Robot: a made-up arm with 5 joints.
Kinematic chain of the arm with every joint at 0, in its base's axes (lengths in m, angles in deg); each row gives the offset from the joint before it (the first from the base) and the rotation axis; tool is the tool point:
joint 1: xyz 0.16 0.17 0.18 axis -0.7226 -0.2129 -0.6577
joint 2: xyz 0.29 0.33 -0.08 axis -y
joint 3: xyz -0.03 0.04 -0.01 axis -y
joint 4: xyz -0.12 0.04 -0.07 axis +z
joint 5: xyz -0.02 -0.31 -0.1 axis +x
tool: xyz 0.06 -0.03 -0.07
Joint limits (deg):
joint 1: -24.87..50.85
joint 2: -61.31..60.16
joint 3: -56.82..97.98
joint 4: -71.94..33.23
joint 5: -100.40..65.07
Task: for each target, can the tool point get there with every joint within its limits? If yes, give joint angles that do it. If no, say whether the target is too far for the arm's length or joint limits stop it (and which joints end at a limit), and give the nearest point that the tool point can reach.
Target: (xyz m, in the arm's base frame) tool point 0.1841 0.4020 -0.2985
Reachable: yes | joints -4.88 -30.86 74.79 -63.04 -80.09
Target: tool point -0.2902 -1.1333 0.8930
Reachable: no: too far | nearest point 0.1085 0.2106 0.4556 | short by 1.468 m
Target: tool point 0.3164 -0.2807 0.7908
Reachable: no: joint limits stop it (at a limit: joint 1, joint 2) | nearest point 0.2918 0.2236 0.5437 | short by 0.562 m
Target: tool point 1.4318 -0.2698 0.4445
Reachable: no: too far | nearest point 0.9570 -0.0810 0.2466 | short by 0.548 m
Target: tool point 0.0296 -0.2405 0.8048
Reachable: no: joint limits stop it (at a limit: joint 1, joint 2) | nearest point 0.1513 0.2359 0.5409 | short by 0.558 m
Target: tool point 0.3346 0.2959 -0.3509
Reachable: yes | joints 12.79 -1.38 39.56 -61.75 29.58
